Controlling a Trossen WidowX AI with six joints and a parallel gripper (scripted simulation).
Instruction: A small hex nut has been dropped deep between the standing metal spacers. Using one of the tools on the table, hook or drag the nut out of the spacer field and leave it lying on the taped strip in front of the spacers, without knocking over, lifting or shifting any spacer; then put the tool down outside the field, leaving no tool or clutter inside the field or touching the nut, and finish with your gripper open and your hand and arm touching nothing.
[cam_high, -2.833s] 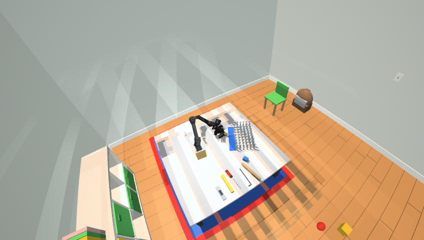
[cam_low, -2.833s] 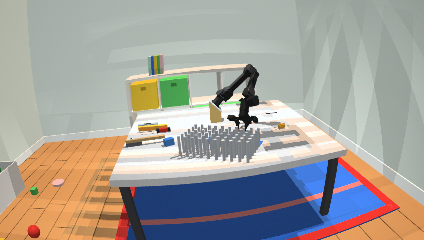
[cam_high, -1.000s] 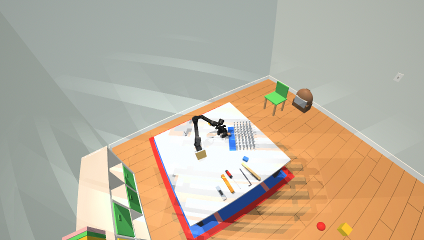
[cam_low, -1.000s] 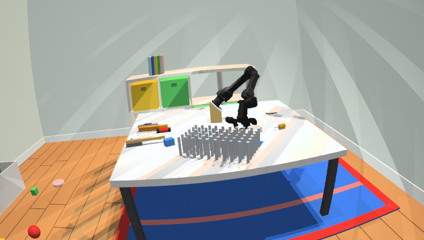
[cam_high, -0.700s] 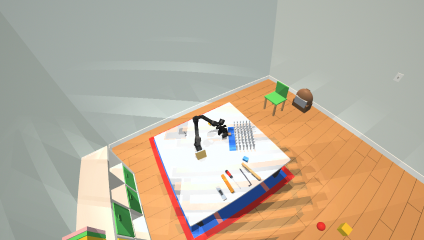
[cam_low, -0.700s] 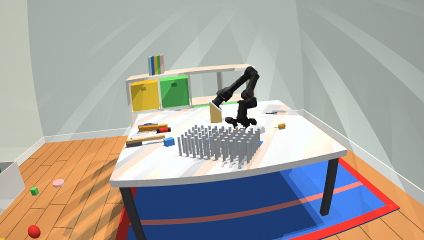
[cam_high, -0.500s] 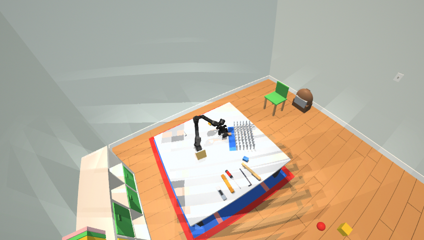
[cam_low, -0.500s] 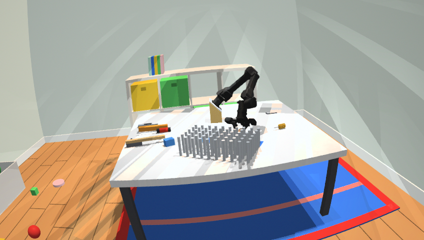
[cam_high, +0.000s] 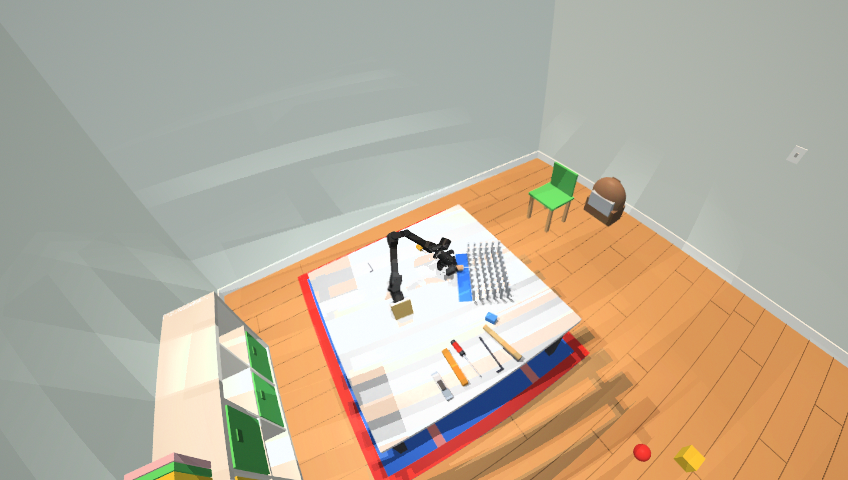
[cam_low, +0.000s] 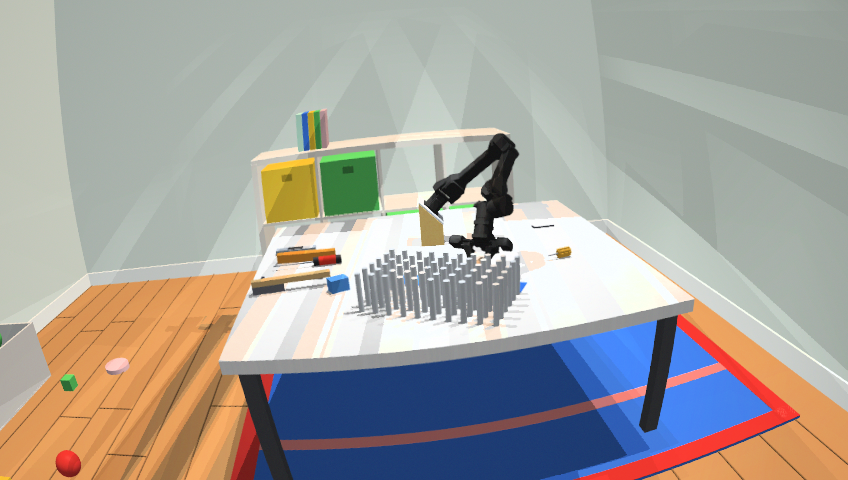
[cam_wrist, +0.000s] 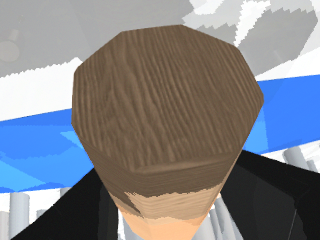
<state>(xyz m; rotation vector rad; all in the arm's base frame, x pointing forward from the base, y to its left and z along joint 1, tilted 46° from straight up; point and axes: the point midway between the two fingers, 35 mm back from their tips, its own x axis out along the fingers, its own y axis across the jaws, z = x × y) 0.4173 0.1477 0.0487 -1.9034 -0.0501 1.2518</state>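
The blue taped strip lies 50 mm to the right of my gripper tip, 30 mm below it and 20 mm ahead of it. The rest, counted from my gripper tip: blue block: 410 mm to the right, 10 mm below, 10 mm ahead; then yellow-handled tool: 300 mm to the left, 150 mm behind, 10 mm below; then wooden-handled hook tool: 90 mm ahead, 40 mm to the right.
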